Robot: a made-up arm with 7 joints.
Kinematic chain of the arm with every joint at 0, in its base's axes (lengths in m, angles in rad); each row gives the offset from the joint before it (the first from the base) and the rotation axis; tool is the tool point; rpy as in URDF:
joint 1: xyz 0 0 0.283 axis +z
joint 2: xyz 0 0 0 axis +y
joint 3: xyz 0 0 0.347 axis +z
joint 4: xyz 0.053 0 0 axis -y
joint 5: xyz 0.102 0 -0.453 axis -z
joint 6: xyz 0 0 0 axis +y
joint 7: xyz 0.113 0 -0.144 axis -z
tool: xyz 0 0 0 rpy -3.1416 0 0
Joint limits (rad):
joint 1: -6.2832..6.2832
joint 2: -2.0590..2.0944
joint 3: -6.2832..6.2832
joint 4: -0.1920..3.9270
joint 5: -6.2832..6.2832
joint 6: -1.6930..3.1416
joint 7: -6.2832..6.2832
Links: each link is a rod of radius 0.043 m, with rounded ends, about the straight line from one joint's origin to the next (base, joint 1, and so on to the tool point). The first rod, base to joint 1, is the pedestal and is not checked.
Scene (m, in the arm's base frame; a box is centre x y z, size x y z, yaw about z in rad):
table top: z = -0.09
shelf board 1: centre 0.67 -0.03 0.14 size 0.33 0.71 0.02 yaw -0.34
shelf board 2: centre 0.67 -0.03 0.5 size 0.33 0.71 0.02 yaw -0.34
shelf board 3: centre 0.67 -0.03 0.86 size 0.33 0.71 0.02 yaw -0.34
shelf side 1: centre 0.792 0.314 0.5 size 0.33 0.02 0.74 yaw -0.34
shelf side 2: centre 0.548 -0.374 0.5 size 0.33 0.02 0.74 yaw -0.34
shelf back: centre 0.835 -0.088 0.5 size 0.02 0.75 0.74 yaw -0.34
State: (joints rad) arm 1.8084 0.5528 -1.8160 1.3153 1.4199 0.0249 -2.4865
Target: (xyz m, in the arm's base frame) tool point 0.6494 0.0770 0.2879
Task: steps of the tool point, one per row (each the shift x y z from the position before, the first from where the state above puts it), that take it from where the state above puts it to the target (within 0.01 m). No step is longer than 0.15 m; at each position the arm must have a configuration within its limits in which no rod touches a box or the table.
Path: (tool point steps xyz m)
1: -0.0976 0.0537 -0.0086
2: -0.1335 0.0281 0.0086
3: 0.0510 0.0105 -0.1375
4: 0.0115 -0.0020 -0.1372
5: -0.0224 -0.0170 -0.1239
6: 0.0779 -0.0076 -0.0159
7: 0.0767 -0.0257 -0.0009
8: 0.0710 -0.0465 0.0168

